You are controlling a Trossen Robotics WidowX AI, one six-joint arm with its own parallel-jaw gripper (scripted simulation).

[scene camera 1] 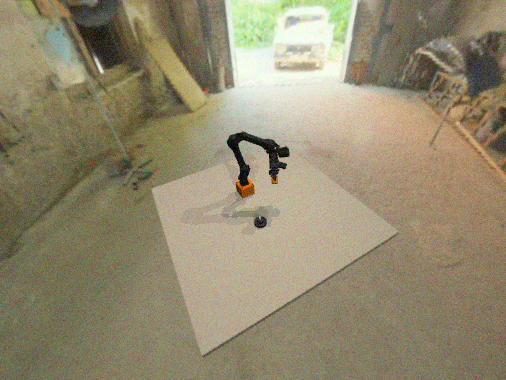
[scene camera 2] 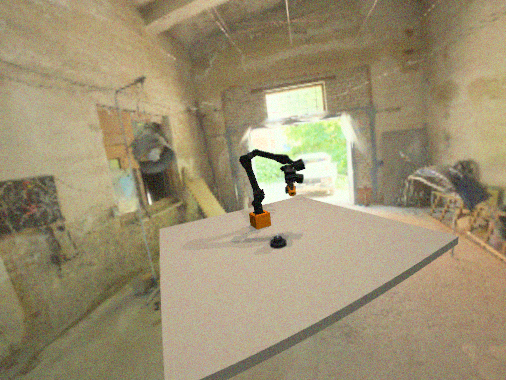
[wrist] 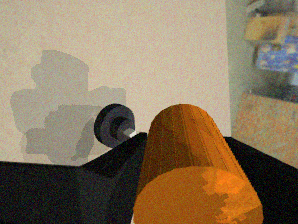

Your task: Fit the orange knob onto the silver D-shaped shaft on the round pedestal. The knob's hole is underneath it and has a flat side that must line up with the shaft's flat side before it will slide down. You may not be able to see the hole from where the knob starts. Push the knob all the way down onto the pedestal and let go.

My gripper (wrist: 183, 142) holds an orange knob (wrist: 187, 164).
